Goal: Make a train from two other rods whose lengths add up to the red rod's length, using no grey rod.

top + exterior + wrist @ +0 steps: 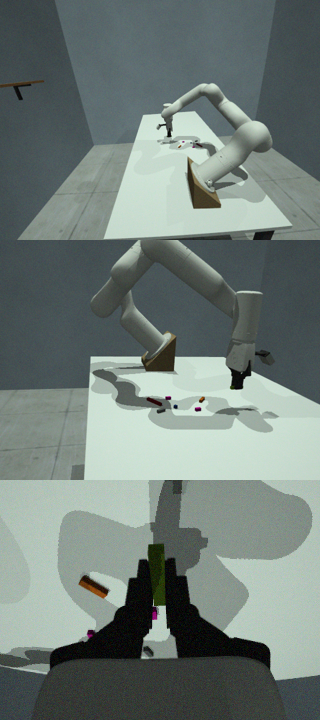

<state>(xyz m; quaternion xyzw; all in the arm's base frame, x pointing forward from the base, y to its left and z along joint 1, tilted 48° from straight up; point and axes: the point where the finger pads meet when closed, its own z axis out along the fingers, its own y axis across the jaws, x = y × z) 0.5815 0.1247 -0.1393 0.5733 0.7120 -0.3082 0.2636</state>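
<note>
The blue rod is 220 mm to the right of my hand, 90 mm below it and 10 mm behind it. The rest, counted from my hand: lime rod (20 mm below); then grey rod (270 mm to the right, 90 mm below, 20 mm ahead); then orange rod (100 mm to the right, 90 mm below, 70 mm behind).
</note>
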